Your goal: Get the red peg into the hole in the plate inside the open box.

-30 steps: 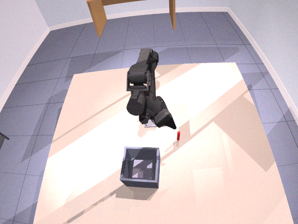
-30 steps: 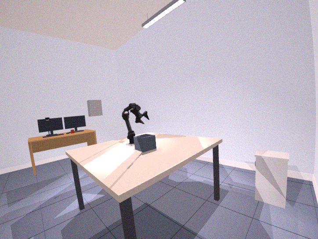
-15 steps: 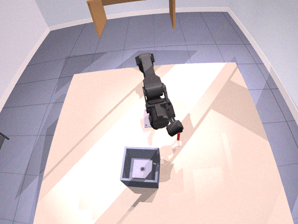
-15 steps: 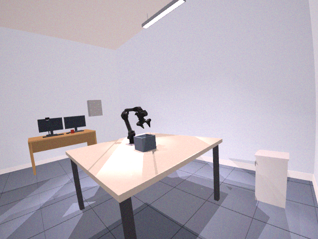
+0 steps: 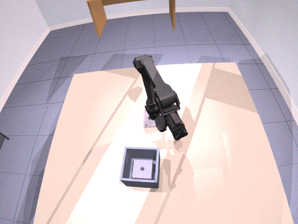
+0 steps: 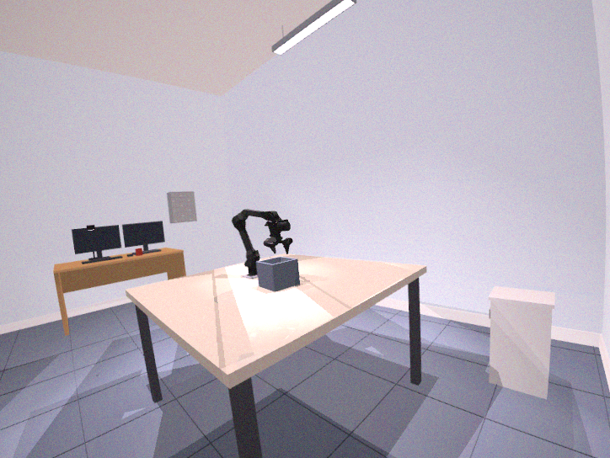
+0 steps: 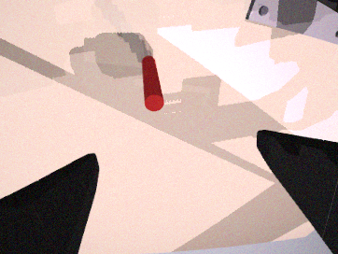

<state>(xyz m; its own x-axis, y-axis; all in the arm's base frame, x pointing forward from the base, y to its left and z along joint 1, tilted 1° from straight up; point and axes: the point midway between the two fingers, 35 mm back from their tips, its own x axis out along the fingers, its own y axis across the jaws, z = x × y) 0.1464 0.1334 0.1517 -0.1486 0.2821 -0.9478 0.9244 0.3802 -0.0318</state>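
Right now my gripper tip is 1 cm short of the red peg and 9 cm above it. Round my gripper tip: plate: 20 cm ahead, 16 cm to the right, 8 cm below.
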